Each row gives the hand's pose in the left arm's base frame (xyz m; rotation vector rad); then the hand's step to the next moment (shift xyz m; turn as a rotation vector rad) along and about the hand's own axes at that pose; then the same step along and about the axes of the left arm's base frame.
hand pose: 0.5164 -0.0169 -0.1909 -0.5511 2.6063 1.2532
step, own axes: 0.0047 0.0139 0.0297 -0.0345 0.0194 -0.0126
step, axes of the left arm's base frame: -0.0095 0.0301 -0.0102 0.0232 0.0097 0.0330
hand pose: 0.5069 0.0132 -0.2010 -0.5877 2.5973 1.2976
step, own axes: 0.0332 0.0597 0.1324 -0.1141 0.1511 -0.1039
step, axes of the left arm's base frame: -0.0575 0.1290 -0.0474 0.0411 0.0294 0.2100
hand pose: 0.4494 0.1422 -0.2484 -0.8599 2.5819 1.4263
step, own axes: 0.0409 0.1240 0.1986 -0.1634 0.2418 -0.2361
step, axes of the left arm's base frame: -0.1367 0.1919 -0.0314 0.0637 -0.0172 0.3695
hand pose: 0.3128 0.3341 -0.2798 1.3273 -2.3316 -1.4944
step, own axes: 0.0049 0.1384 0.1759 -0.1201 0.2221 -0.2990
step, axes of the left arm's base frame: -0.1723 0.1424 0.0123 0.0786 -0.0945 0.3715
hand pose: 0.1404 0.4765 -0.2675 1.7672 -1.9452 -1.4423
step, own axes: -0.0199 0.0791 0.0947 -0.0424 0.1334 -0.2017
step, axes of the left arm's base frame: -0.1111 0.0553 0.0151 0.0529 -0.0933 0.2208
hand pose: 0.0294 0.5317 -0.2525 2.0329 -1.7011 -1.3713
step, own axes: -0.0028 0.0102 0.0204 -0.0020 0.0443 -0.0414
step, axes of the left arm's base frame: -0.0215 0.0073 -0.0037 -0.0014 -0.0306 0.0524
